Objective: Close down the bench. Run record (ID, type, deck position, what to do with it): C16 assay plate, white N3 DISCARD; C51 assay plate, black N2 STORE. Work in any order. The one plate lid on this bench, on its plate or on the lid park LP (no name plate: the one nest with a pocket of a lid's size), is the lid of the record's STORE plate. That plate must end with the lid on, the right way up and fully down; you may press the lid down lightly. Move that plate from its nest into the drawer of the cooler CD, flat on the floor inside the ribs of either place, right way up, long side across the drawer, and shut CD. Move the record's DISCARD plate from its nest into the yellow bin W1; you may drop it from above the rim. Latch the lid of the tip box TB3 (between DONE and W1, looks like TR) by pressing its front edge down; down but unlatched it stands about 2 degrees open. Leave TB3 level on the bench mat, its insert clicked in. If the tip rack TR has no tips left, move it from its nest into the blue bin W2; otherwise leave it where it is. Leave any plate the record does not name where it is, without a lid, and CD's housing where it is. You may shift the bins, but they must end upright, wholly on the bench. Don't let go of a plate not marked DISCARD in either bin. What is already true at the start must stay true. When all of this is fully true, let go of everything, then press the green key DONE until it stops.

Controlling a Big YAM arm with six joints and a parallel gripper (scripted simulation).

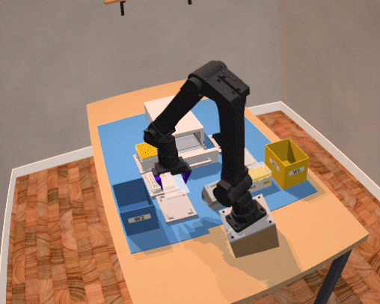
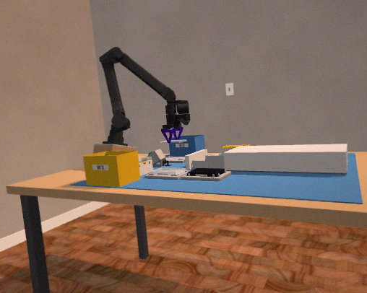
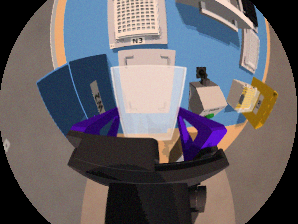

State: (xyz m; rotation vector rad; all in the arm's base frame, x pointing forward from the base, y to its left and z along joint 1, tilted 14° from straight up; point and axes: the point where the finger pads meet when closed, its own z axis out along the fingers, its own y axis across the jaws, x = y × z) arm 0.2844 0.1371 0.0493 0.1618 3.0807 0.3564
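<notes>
Now: the lid park LP 11 cm below my hand. From my hand the other things lie so: green key DONE: 15 cm to the right, 6 cm behind, 5 cm below; then plate lid: right at my hand; then blue bin W2: 16 cm to the left, 8 cm below, 1 cm ahead.
</notes>
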